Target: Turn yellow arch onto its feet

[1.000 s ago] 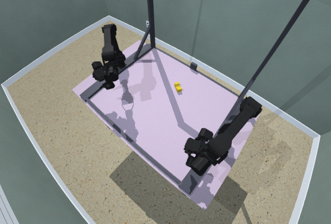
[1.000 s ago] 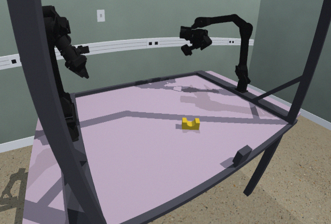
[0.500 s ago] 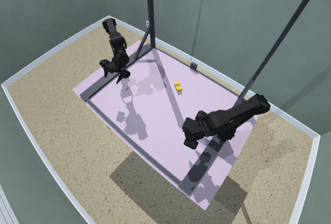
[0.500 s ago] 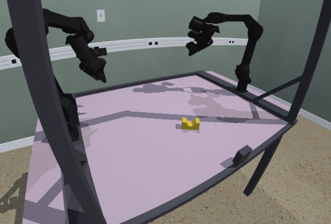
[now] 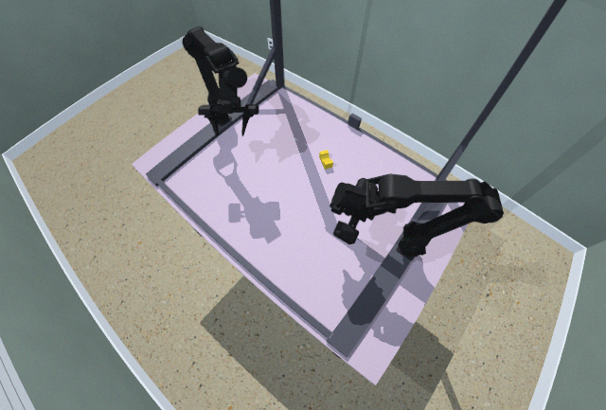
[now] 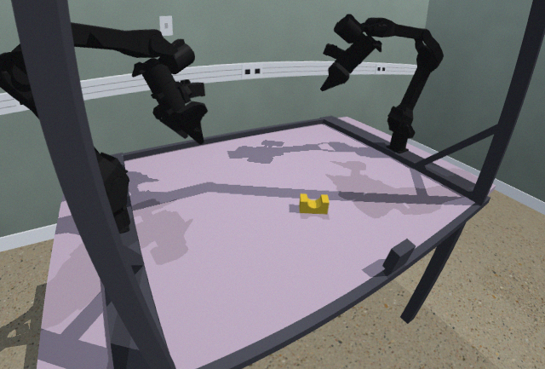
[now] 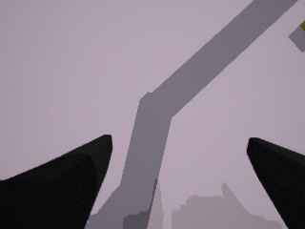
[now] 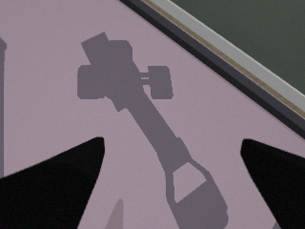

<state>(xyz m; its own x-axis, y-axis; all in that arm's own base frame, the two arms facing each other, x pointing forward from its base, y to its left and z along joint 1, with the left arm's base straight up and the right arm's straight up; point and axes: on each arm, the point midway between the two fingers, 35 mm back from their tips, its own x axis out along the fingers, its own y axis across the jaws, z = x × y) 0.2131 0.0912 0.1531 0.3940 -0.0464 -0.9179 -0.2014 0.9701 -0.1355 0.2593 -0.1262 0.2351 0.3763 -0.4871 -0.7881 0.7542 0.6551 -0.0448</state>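
Observation:
My left gripper is now 230 mm to the left of the yellow arch, 210 mm past it and 160 mm above it.

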